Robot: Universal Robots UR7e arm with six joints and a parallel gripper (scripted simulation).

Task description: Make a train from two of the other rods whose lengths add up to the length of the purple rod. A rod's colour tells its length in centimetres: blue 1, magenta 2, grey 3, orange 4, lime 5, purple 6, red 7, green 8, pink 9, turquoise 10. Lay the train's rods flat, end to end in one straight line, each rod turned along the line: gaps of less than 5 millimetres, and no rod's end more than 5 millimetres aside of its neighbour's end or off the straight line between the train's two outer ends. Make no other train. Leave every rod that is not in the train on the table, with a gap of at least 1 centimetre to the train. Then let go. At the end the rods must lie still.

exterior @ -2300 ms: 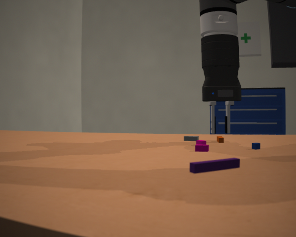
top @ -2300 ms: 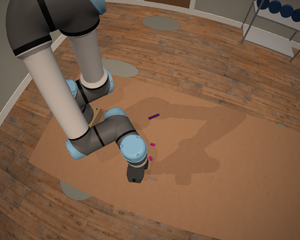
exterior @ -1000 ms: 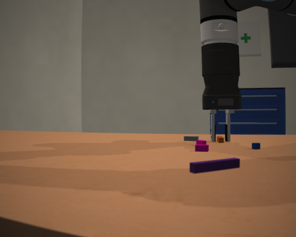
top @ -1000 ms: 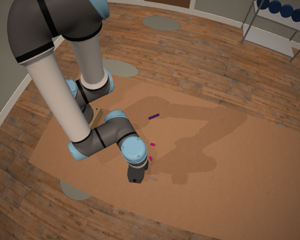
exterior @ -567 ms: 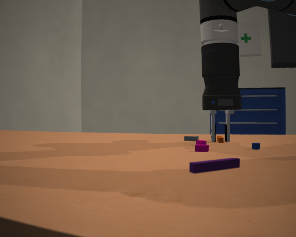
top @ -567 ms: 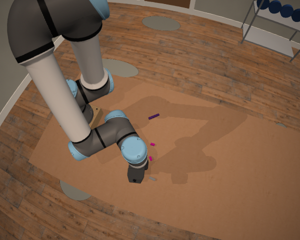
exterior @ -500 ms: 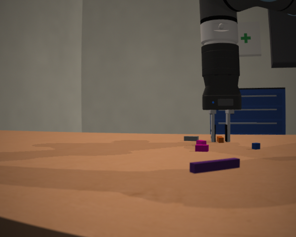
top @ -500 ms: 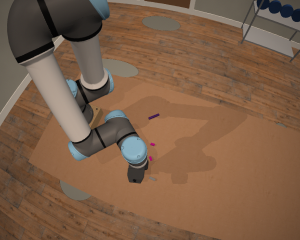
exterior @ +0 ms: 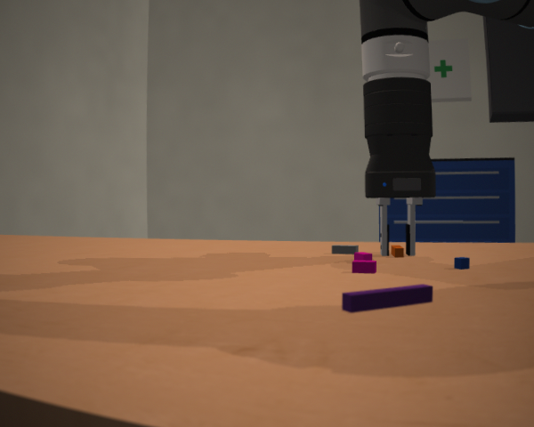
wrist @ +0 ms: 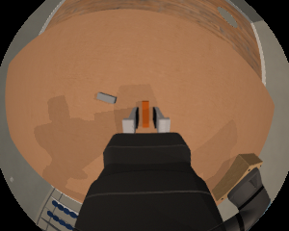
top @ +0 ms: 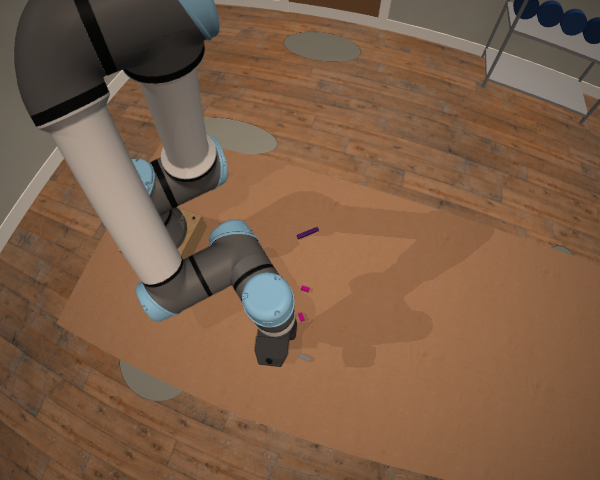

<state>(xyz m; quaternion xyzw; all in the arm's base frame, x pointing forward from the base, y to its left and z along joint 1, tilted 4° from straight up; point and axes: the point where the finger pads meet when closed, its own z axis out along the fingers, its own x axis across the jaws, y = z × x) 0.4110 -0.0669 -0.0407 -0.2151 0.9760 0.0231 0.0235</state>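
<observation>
Now: the orange rod 1 cm below my hand. Round my hand: grey rod: 7 cm ahead, 1 cm below; then purple rod: 9 cm behind, 29 cm to the left, 1 cm below; then blue rod: 9 cm behind, 9 cm to the left, 1 cm below.
</observation>
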